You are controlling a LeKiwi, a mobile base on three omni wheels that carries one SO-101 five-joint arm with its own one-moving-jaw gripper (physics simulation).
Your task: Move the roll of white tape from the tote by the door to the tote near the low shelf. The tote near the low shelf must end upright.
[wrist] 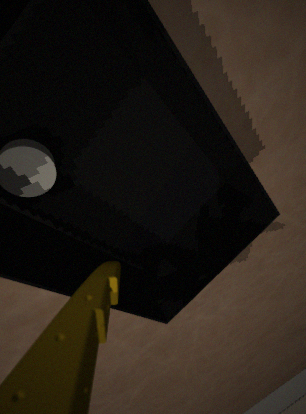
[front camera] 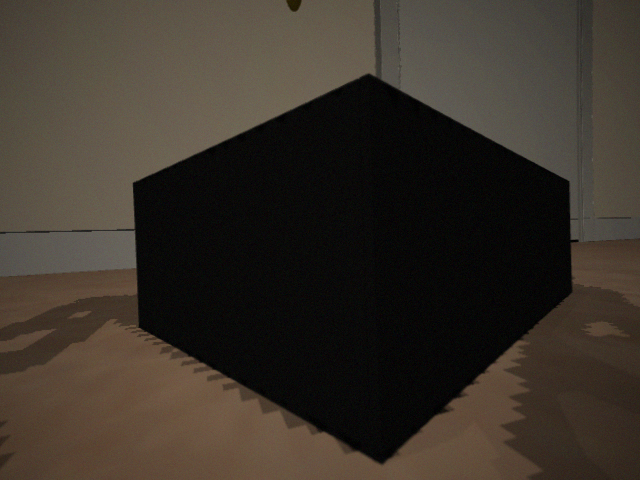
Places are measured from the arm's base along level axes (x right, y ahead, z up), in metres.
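Where they show: hand, tool point: (wrist: 119,277) (front camera: 294,2).
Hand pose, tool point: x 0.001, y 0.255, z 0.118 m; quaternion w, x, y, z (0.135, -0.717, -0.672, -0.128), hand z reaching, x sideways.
Note:
Each offset is from my tool point to the top centre of the thing. "spot": to the spot under its first point. Level surfaces: height alone.
The black tote @[dx +0.063, dy +0.048, dz -0.107 m] (front camera: 361,268) (wrist: 162,302) by the door stands upright on the floor, one corner toward the front camera. The roll of white tape @[dx +0.035, dy -0.039, dz -0.180 m] (wrist: 29,171) lies inside it, at the left edge of the wrist view, partly in shadow; the tote's walls hide it in the front view. My gripper (wrist: 114,267) is open and empty: one notched yellow jaw shows, its tip drawn over the tote's near wall, to the right of and below the tape. A yellow tip of the gripper (front camera: 293,4) shows at the top edge of the front view, above the tote. The tote near the low shelf does not show.
A grey door (front camera: 485,93) with its frame @[spot: dx +0.258, dy +0.718, dz +0.399 m] (front camera: 387,41) stands behind the tote at the right. A beige wall (front camera: 180,93) with a pale baseboard (front camera: 62,253) runs behind it at the left. Shadows lie on the brown floor @[dz -0.207 m] (front camera: 155,423) (wrist: 240,325) around the tote.

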